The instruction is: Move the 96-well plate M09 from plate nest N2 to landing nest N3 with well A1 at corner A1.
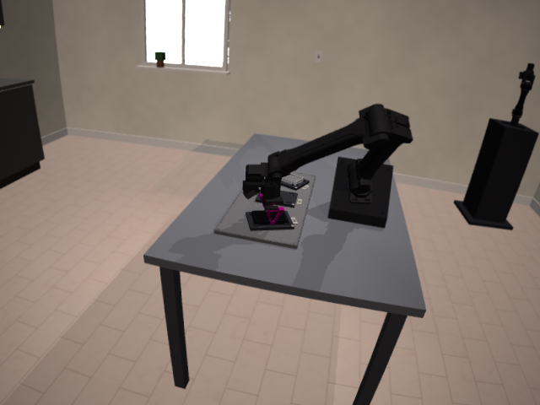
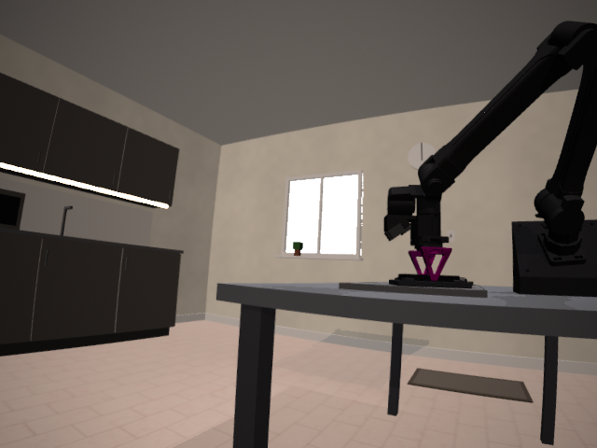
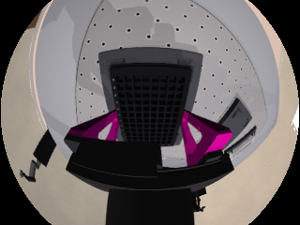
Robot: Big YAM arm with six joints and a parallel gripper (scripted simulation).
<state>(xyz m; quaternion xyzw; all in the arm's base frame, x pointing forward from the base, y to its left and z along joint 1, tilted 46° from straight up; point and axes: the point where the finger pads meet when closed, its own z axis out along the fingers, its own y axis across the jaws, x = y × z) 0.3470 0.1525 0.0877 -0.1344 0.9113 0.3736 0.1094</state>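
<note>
My gripper is now 20 cm to the left of the dark nest, 2 cm above it and 1 cm past it. From my hand the other things lie so: clear plate 39 cm to the right, 4 cm behind; black 96-well plate right at my hand.
</note>
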